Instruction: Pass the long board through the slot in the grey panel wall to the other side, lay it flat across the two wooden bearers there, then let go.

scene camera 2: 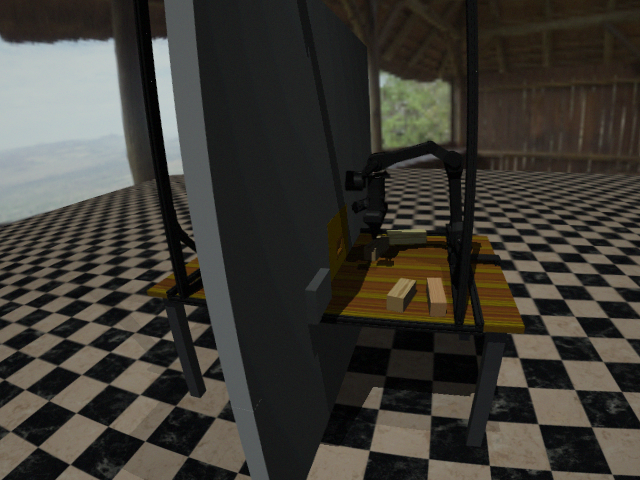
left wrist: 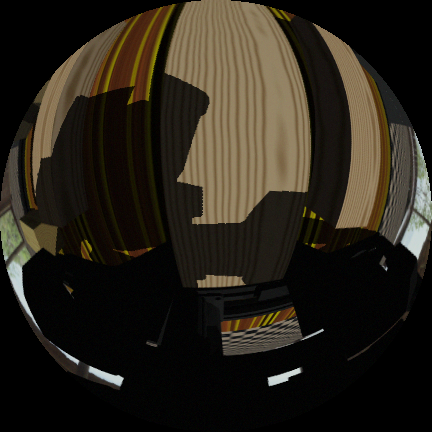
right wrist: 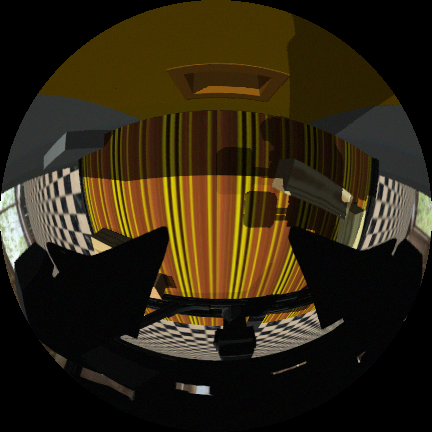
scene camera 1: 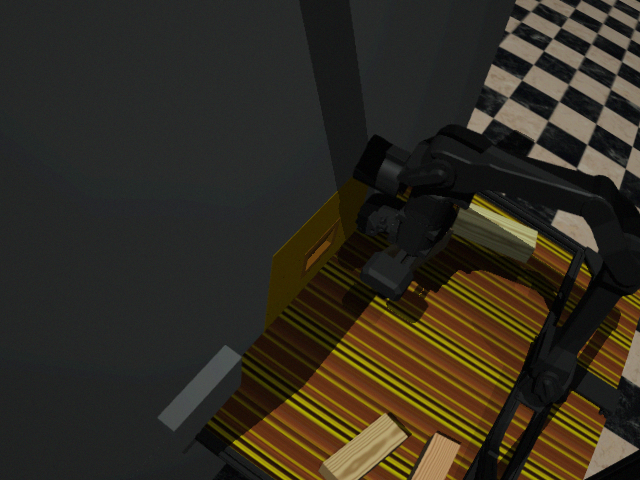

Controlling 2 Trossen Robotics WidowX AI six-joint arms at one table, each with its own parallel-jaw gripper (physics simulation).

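Pixels of known places: left gripper, fingertip midpoint: (left wrist: 230,239); right gripper, fingertip midpoint: (scene camera 2: 376,235) (right wrist: 230,232); left arm's base, origin of the base link: (left wrist: 191,308); right arm's base, origin of the base link: (right wrist: 233,310) (scene camera 1: 535,392).
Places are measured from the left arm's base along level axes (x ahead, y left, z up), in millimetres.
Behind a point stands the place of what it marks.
The long board (left wrist: 241,120) {y -39, x 151, z 18 mm} is pale wood with a fine grain. My left gripper (left wrist: 230,239) {y -39, x 80, z -12 mm} is shut on its near end, and the board runs straight ahead over the striped table. The grey panel wall (scene camera 1: 199,143) {y -306, x 482, z 482 mm} (scene camera 2: 270,190) {y -559, x 482, z 377 mm} has a yellow section holding the slot (scene camera 1: 320,250) {y -23, x 479, z 44 mm} (right wrist: 227,82) {y -34, x 469, z 44 mm}. My right gripper (scene camera 1: 387,281) {y -34, x 616, z 109 mm} (scene camera 2: 376,233) {y -34, x 616, z 109 mm} (right wrist: 230,232) {y -34, x 616, z 109 mm} is open and empty, low over the table and facing the slot. A pale wooden block (scene camera 1: 494,229) {y 248, x 702, z 28 mm} (scene camera 2: 406,236) {y 242, x 705, z 14 mm} (right wrist: 314,189) lies to its right. Two more blocks (scene camera 1: 366,448) {y -256, x 724, z 28 mm} (scene camera 1: 434,457) {y -209, x 815, z 25 mm} (scene camera 2: 401,294) {y -301, x 727, z 28 mm} lie near the front edge.
A grey foot block (scene camera 1: 199,388) {y -345, x 498, z 81 mm} (scene camera 2: 316,286) {y -390, x 507, z 81 mm} (right wrist: 68,146) {y -270, x 508, z 72 mm} juts from the wall at the table's front corner. Black frame posts (scene camera 2: 470,143) {y -380, x 882, z 449 mm} stand by the right arm's base. In the left wrist view, pale wooden strips (left wrist: 52,120) (left wrist: 362,160) {y -127, x 148, z 19 mm} lie on either side of the board.
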